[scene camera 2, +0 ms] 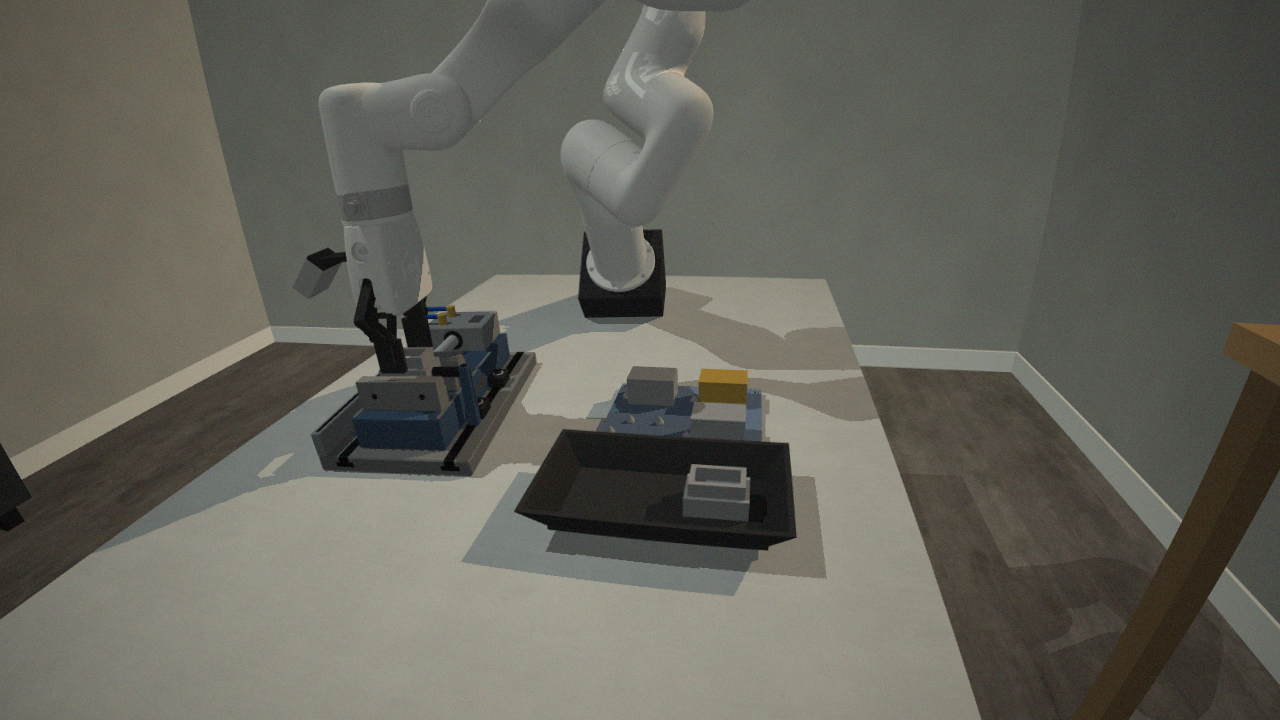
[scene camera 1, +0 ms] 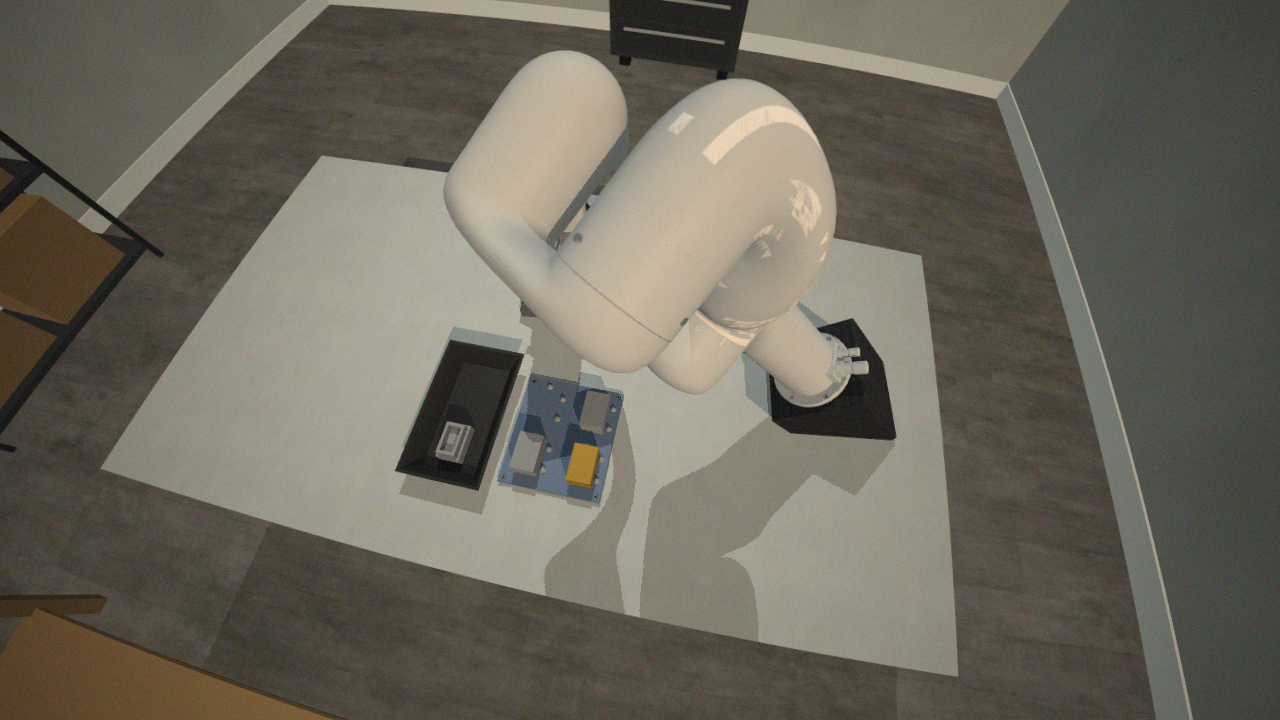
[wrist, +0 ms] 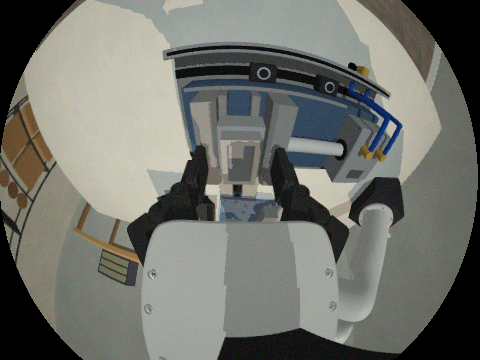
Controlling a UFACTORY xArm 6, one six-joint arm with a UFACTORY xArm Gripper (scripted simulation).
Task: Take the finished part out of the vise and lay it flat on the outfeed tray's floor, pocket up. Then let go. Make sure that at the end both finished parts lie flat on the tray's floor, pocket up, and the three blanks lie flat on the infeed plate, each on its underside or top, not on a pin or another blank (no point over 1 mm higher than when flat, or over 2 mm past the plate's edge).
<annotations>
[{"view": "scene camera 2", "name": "gripper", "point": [408, 359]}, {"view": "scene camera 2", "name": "yellow block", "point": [715, 385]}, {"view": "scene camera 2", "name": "grey finished part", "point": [422, 365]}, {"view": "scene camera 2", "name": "grey finished part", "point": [704, 499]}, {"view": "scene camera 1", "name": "yellow block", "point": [583, 463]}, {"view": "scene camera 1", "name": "grey finished part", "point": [453, 432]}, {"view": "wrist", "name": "gripper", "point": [240, 158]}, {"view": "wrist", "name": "grey finished part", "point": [241, 138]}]
</annotations>
